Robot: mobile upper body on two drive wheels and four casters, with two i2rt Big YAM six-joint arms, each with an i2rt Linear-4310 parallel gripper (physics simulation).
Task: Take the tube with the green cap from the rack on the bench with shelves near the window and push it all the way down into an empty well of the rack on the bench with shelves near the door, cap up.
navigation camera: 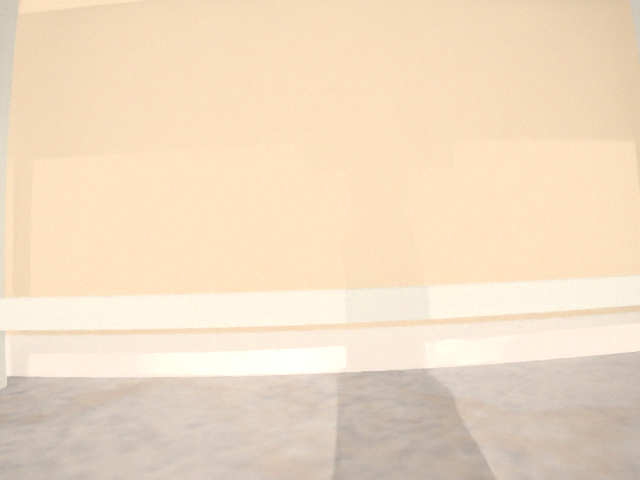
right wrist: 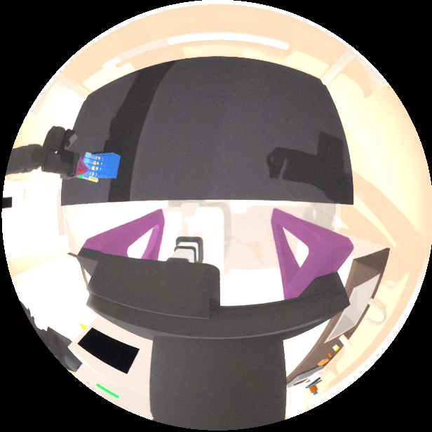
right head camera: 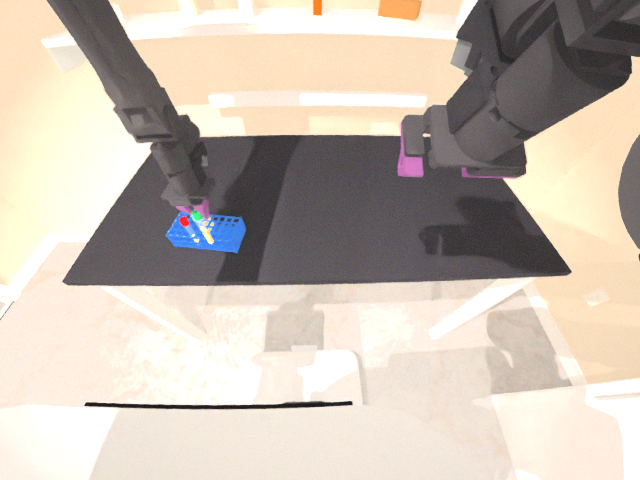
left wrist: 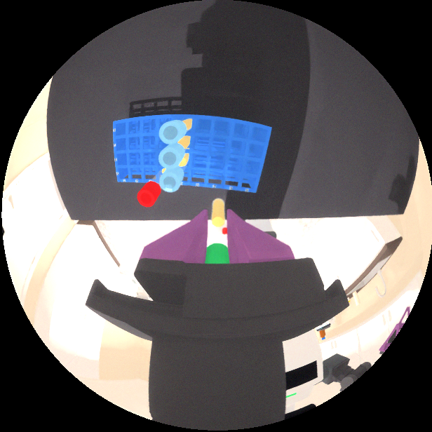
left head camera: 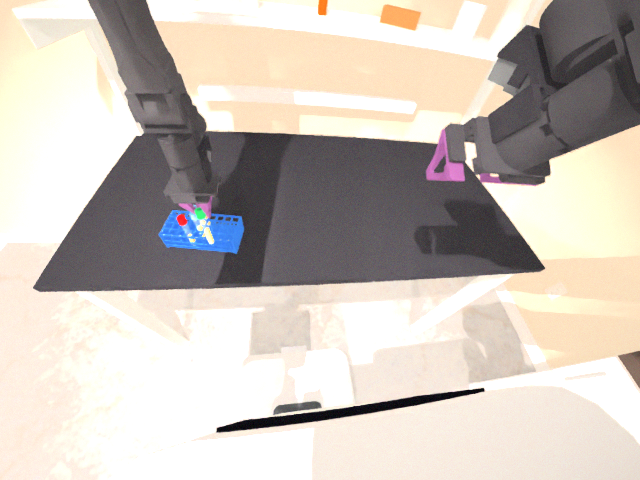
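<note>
My left gripper is shut on the tube with the green cap, cap up. Its yellow lower end shows clear of the blue rack in the left wrist view, beside the rack's lower edge there. The rack holds a red-capped tube, leaning in the picture, and three pale blue-topped tubes, one of them farthest from the gripper. Several wells are empty. My right gripper is open and empty, at the bench's right side.
The rack stands on the left part of the black bench. A high shelf behind it bears an orange box. The navigation camera shows a wall above the floor.
</note>
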